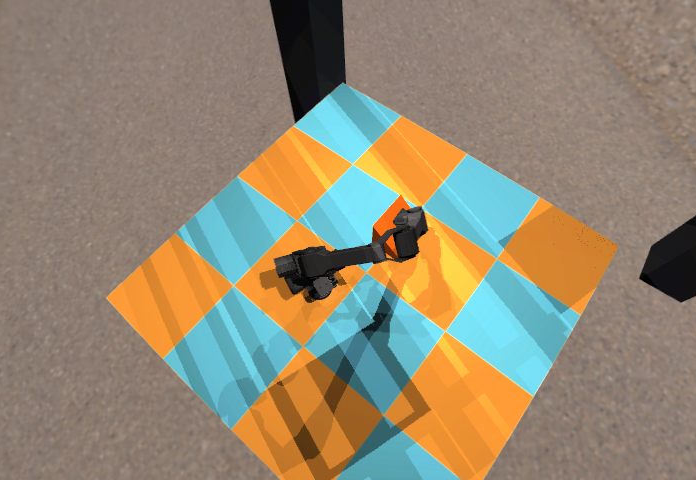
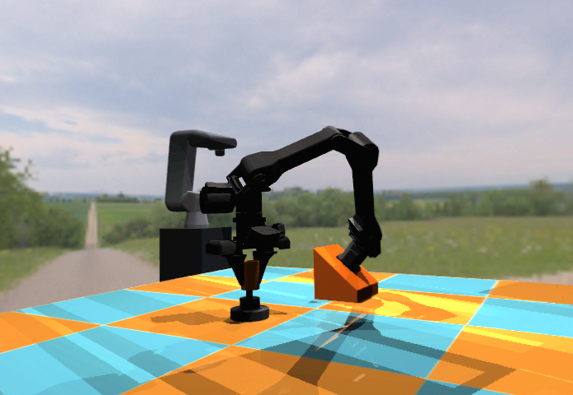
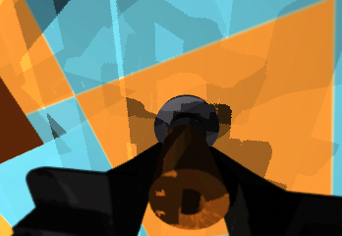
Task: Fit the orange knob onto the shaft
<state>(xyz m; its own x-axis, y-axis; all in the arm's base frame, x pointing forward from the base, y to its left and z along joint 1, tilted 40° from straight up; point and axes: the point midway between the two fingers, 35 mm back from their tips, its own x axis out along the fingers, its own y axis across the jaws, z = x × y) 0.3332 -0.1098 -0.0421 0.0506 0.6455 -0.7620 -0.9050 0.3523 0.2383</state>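
Now: gripper tip 20 mm below the orange knob. The rest, counted from my gripper tip: round pedestal: 40 mm below.
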